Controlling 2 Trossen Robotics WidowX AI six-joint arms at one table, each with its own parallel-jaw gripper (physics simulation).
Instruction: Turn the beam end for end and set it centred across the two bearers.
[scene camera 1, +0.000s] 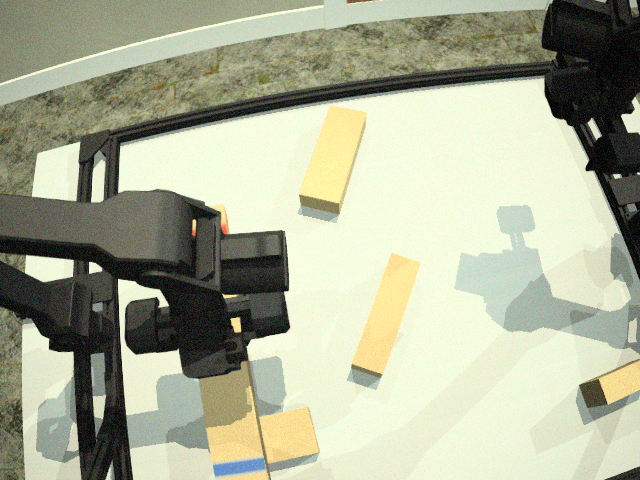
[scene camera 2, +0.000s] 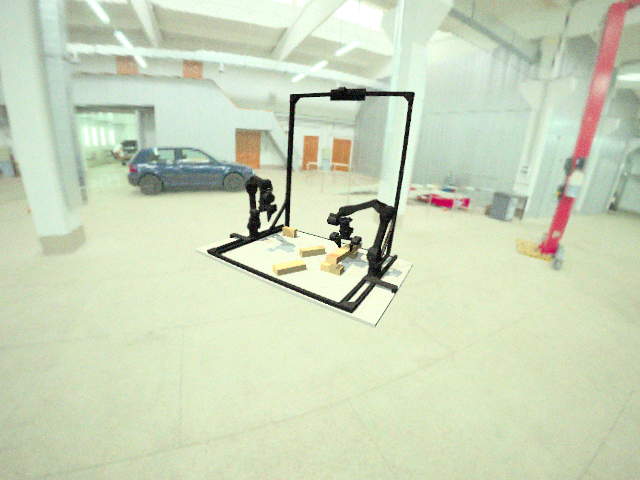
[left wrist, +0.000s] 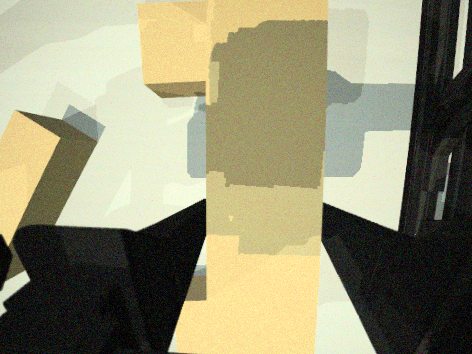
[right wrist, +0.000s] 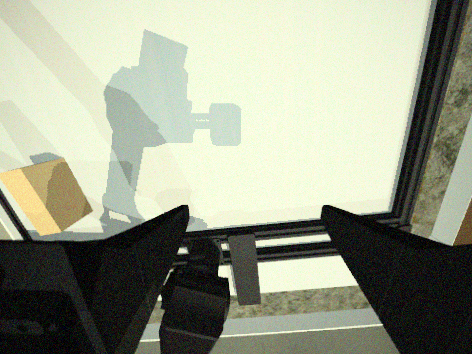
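Pixels of known places: left gripper, fingertip midpoint: (scene camera 2: 345, 250) (left wrist: 261, 206); right gripper, fingertip midpoint: (scene camera 1: 578, 141) (scene camera 2: 263, 223) (right wrist: 254, 211); left arm's base at its link origin: (scene camera 1: 93, 333) (scene camera 2: 374, 274); right arm's base at its link origin: (scene camera 2: 253, 236) (right wrist: 205, 252).
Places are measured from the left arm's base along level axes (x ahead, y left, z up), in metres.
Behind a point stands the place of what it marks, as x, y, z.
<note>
The long wooden beam (scene camera 1: 232, 439) @[0.217, -0.183, 0.076] (scene camera 2: 338, 254) @[0.201, 0.065, 0.088] (left wrist: 265, 150) @[0.217, -0.098, 0.080] has a blue band near its lower end and red at its far end in scene camera 1. My left gripper (scene camera 1: 235, 356) @[0.216, -0.063, 0.066] (left wrist: 261, 206) @[0.216, -0.063, 0.066] is shut on it. One bearer (scene camera 1: 289, 434) @[0.280, -0.186, 0.019] (left wrist: 172, 45) @[0.285, -0.183, 0.019] sticks out to the picture right of the beam in scene camera 1. The other bearer (scene camera 2: 332, 267) @[0.212, 0.102, 0.019] (left wrist: 197, 289) @[0.268, 0.044, 0.003] is mostly hidden by the left arm there. The beam passes over both; whether it touches them is unclear. My right gripper (right wrist: 254, 211) @[0.736, 0.093, 0.159] is open and empty, high at the right side of scene camera 1.
A thick block (scene camera 1: 333, 160) @[0.412, 0.206, 0.019] (scene camera 2: 289, 267) @[0.397, 0.250, 0.017] lies at the back in scene camera 1. A slimmer block (scene camera 1: 387, 315) @[0.437, -0.052, 0.025] (scene camera 2: 312, 251) @[0.425, -0.026, 0.013] lies right of the beam. Another block (scene camera 1: 625, 381) @[0.747, -0.227, 0.044] (scene camera 2: 289, 231) @[0.748, -0.209, 0.025] (right wrist: 55, 195) @[0.757, -0.208, 0.024] lies at the far right. A black frame (scene camera 1: 361, 83) @[0.495, 0.373, 0.000] borders the table.
</note>
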